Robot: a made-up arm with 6 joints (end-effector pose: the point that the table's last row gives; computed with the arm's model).
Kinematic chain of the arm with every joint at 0, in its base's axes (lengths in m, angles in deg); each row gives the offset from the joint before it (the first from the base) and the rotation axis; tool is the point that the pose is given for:
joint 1: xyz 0 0 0.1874 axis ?
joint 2: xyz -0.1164 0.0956 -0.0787 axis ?
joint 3: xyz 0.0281 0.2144 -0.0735 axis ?
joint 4: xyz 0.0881 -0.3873 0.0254 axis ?
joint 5: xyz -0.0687 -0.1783 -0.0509 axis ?
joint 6: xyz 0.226 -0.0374 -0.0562 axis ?
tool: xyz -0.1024 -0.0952 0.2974
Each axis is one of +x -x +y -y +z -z.
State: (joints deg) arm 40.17 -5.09 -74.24 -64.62 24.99 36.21
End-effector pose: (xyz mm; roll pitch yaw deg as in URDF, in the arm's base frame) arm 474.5 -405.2 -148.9 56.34 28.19 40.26
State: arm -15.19 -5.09 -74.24 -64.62 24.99 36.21
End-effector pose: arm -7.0 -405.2 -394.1 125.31 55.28 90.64
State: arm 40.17 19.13 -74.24 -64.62 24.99 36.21
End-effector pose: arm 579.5 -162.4 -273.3 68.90 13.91 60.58
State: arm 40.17 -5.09 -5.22 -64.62 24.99 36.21
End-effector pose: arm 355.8 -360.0 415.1 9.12 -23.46 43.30
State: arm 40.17 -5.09 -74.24 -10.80 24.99 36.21
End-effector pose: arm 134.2 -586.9 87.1 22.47 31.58 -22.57
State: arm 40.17 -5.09 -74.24 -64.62 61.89 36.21
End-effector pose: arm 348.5 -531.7 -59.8 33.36 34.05 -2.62
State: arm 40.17 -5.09 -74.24 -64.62 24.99 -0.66
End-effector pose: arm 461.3 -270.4 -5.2 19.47 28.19 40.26
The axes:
joint 1: -y
joint 2: +x
joint 3: -y
joint 4: -z
joint 5: -z
joint 6: +x

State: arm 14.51 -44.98 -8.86 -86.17 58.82 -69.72
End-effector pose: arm 213.3 83.0 164.8 -112.98 10.85 13.44
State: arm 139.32 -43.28 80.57 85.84 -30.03 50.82
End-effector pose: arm 170.1 -445.8 126.2 -123.73 42.54 -162.45
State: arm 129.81 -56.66 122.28 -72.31 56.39 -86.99
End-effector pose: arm 157.1 215.8 -27.4 36.09 32.27 78.98
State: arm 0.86 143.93 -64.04 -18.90 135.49 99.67
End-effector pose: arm -398.1 331.2 -140.4 -129.38 58.72 110.65
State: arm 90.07 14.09 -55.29 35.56 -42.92 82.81
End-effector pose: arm 449.8 -433.7 39.7 77.71 -34.45 23.04
